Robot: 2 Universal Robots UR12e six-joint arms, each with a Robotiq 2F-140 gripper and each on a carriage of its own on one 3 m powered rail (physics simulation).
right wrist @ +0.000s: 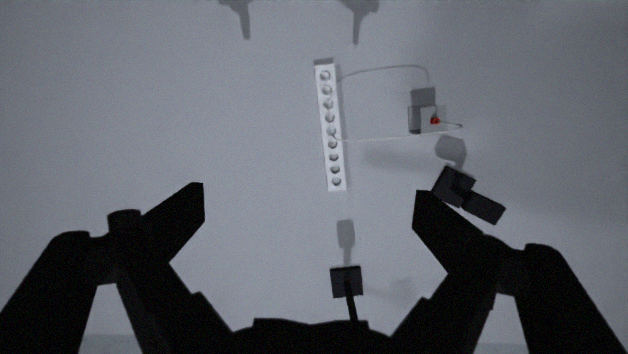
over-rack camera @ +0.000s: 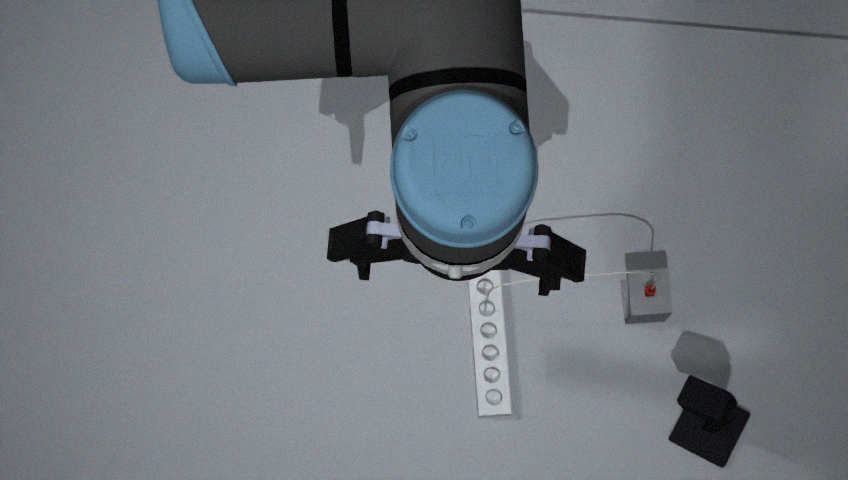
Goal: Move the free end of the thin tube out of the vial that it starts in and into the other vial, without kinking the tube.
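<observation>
A white rack [over-rack camera: 484, 407] [right wrist: 341, 186] holds a row of clear vials. The thin pale tube [over-rack camera: 595, 274] [right wrist: 380, 139] arches from a grey block with a red fitting [over-rack camera: 649, 290] [right wrist: 435, 120] to the rack. Its free end dips into a vial [over-rack camera: 486, 307] [right wrist: 331, 131], the fifth from the top in the right wrist view. Which vial is the other one cannot be told. My right gripper [over-rack camera: 454, 285] [right wrist: 309, 205] is wide open and empty, high above the table. In the over-rack camera it hides the rack's upper part. My left gripper does not show.
The grey block [over-rack camera: 647, 306] [right wrist: 426, 115] stands right of the rack. A black stand [over-rack camera: 708, 428] [right wrist: 452, 186] is at the lower right. Another black stand [right wrist: 346, 281] is below the rack in the right wrist view. Shadows lie on the table.
</observation>
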